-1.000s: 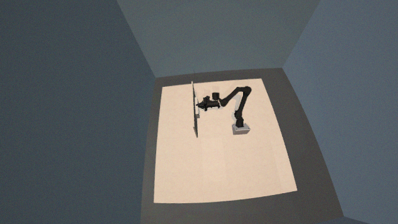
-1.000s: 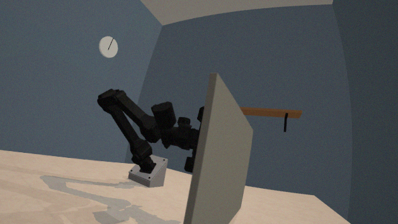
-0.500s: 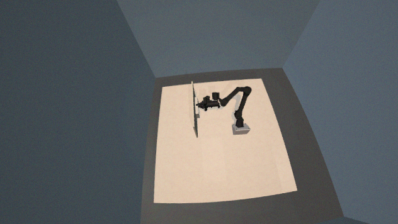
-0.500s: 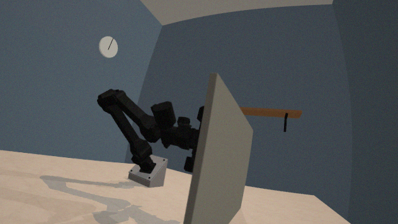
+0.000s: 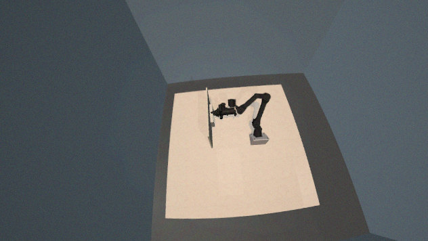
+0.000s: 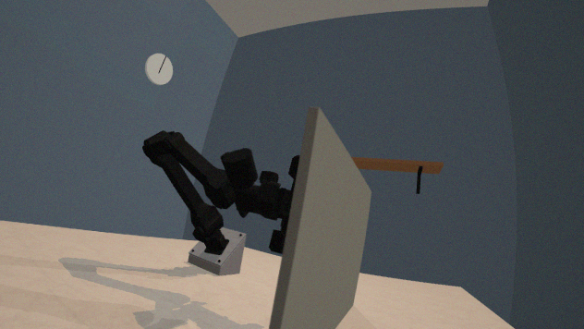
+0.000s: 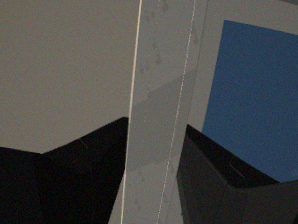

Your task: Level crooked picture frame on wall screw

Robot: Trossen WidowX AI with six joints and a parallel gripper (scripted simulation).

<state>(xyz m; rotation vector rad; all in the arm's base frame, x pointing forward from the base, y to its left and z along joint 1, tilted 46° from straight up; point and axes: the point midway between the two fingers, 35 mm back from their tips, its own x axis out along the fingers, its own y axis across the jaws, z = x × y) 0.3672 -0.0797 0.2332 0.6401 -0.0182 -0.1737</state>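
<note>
Now: the picture frame 50 mm below my gripper tip. Also, from my gripper tip: wall panel: 70 mm below, 20 mm ahead, 10 mm to the left.
</note>
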